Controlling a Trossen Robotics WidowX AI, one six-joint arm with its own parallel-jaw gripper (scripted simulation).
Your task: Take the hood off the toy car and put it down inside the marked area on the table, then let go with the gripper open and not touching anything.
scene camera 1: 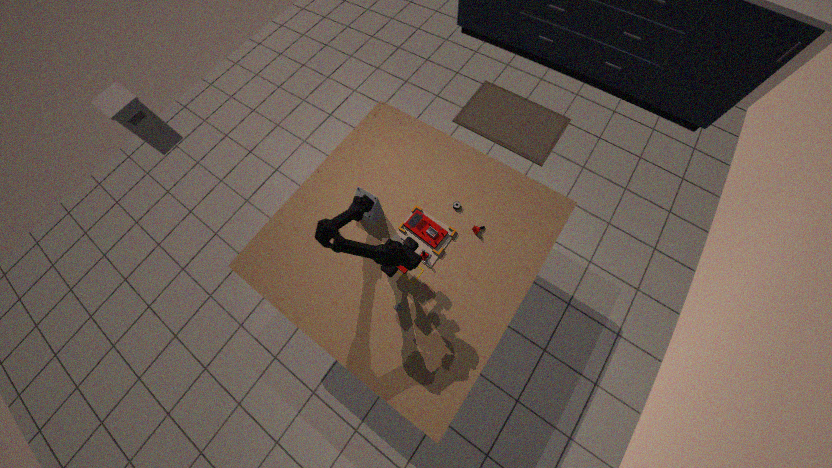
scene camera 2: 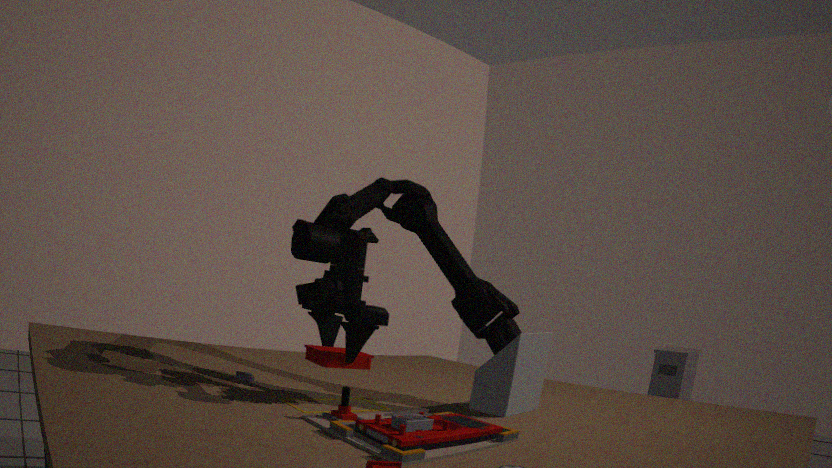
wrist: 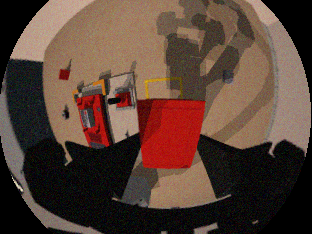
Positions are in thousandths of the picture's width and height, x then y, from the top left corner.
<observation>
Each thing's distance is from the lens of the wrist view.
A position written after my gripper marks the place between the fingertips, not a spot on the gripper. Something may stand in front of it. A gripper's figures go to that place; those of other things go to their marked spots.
my gripper (wrist: 540, 583): 0.10 m
red hood (wrist: 546, 549): 0.08 m
red toy car (wrist: 319, 583): 0.26 m
The marked spots on the red toy car and the red hood are 0.22 m apart.
</observation>
